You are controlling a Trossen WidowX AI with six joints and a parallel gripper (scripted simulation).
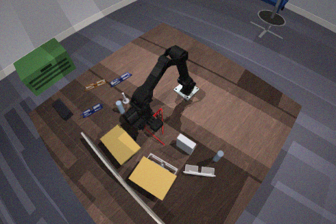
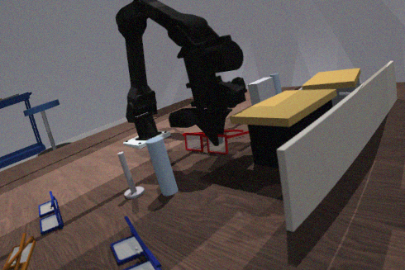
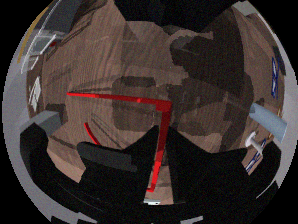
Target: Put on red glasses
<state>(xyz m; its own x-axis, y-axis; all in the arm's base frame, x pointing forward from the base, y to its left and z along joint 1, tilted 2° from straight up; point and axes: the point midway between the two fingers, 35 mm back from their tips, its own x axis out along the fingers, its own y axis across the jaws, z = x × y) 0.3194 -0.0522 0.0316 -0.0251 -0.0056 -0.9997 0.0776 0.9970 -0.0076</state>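
Now: gripper tip 21 cm to the left of the white post, 5 cm past it and 1 cm below it. Round my gripper tip: dark box: 51 cm to the right, 24 cm ahead; then white box: 24 cm to the left, 4 cm above; then long white board: 31 cm ahead, 8 cm to the left, 4 cm above.
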